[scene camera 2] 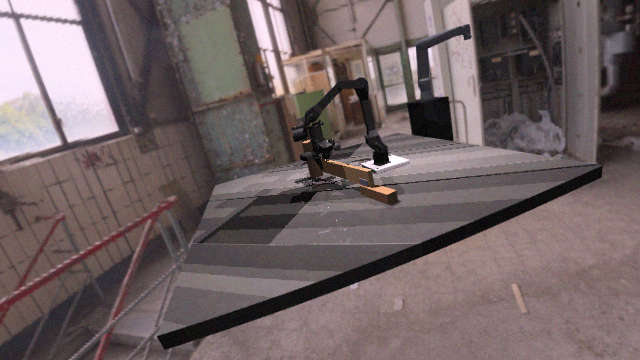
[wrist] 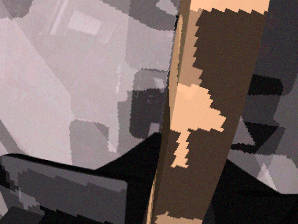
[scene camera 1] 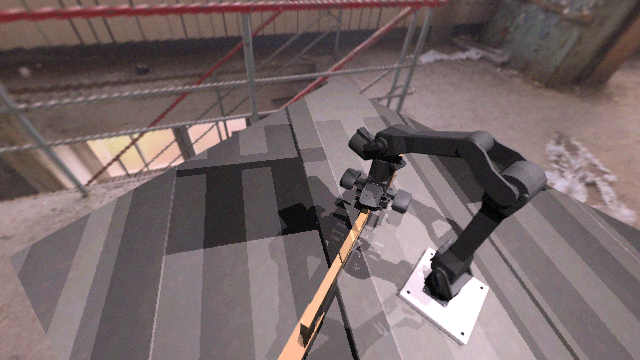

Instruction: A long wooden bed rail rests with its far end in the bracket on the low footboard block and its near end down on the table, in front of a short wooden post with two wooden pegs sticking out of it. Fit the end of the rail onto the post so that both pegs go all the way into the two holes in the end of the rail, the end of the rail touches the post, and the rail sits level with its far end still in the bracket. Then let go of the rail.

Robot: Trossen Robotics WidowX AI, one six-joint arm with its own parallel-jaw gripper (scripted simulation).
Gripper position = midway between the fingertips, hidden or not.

Note:
I see my gripper (scene camera 1: 368,208) and a wooden rail (scene camera 1: 326,286).
The wooden rail shows as well in scene camera 2 (scene camera 2: 352,173) and in the wrist view (wrist: 214,57). My gripper shows as well in the wrist view (wrist: 175,142).

